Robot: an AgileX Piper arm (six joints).
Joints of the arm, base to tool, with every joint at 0 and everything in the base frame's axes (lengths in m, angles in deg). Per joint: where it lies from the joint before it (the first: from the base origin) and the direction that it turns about. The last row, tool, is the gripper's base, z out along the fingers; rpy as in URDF.
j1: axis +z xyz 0 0 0.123
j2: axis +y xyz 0 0 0
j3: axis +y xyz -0.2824 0 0.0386
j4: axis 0.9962 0 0.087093 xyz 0.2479 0 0.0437
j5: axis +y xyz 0 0 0
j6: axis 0.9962 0 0.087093 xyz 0.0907 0 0.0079
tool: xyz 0 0 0 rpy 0 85.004 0
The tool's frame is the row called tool.
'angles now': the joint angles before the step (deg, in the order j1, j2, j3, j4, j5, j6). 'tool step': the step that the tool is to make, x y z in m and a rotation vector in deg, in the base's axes. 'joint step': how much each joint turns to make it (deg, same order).
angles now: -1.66, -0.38, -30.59, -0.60, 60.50, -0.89
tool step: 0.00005, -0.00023, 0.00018, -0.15, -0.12, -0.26
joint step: -0.15, 0.00, 0.00, -0.18, -0.12, 0.00
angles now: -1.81, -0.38, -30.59, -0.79, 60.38, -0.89
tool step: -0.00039, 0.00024, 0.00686, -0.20, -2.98, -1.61
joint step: -1.60, -0.01, -0.76, -0.06, -2.22, 0.00
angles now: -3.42, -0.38, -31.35, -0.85, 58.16, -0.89
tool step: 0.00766, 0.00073, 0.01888, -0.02, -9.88, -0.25
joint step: -0.82, 1.31, -0.53, 0.85, -10.63, 0.00
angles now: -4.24, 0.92, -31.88, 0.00, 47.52, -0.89
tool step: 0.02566, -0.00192, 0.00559, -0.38, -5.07, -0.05
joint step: -0.05, 4.85, 2.60, 0.00, -12.54, -0.01
